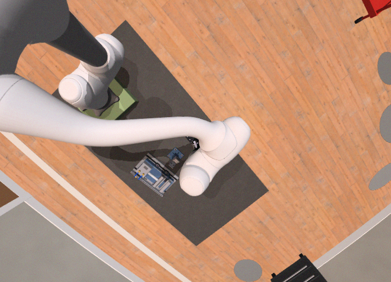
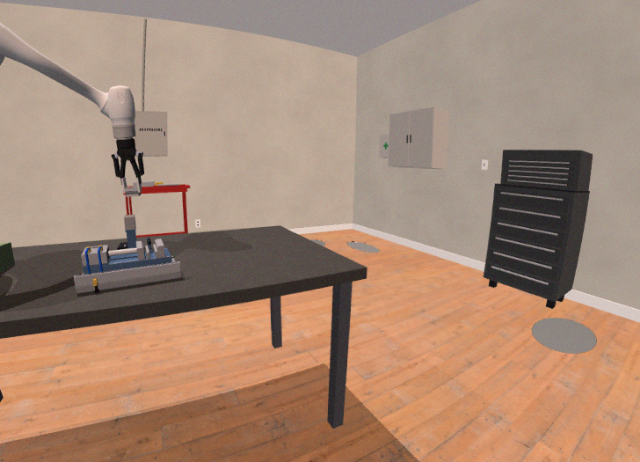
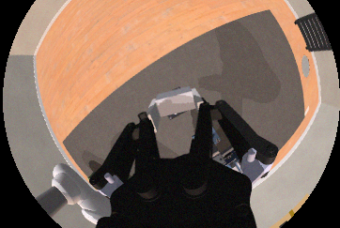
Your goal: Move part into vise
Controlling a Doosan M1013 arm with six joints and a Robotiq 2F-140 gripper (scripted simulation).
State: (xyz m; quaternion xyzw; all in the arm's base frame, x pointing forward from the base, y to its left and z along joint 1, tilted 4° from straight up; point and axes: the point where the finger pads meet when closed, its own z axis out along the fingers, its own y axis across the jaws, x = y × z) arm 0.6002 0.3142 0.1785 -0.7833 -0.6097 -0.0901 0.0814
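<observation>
My gripper is now 3 cm above the part. Also, from my hand: black infeed plate 26 cm below, 3 cm to the right, 3 cm behind.
</observation>
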